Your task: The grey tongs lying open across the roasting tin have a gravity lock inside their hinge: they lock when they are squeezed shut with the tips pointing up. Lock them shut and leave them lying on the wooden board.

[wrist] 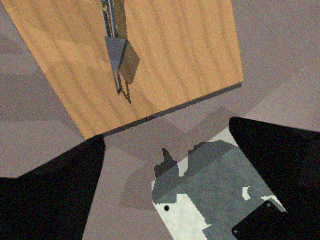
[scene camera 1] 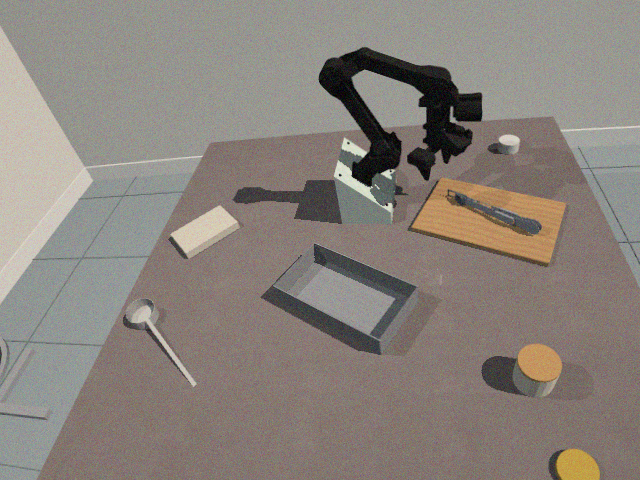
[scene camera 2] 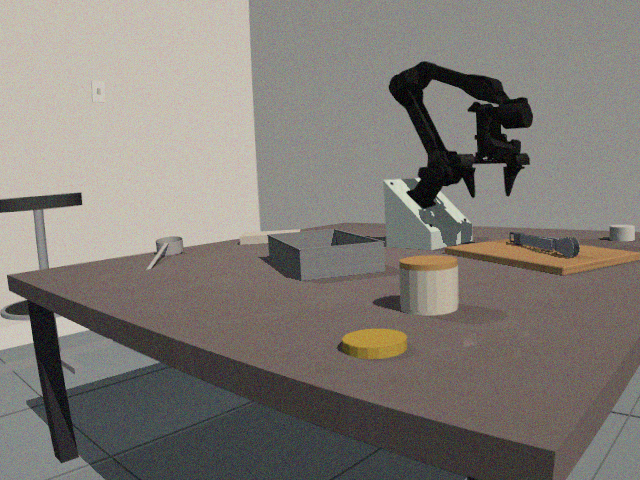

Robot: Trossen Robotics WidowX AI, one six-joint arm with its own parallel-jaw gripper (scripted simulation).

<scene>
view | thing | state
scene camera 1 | my gripper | -
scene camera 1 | cork-lidded jar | -
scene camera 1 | beige block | -
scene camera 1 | ladle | -
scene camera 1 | wooden board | -
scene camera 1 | grey roasting tin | -
</scene>
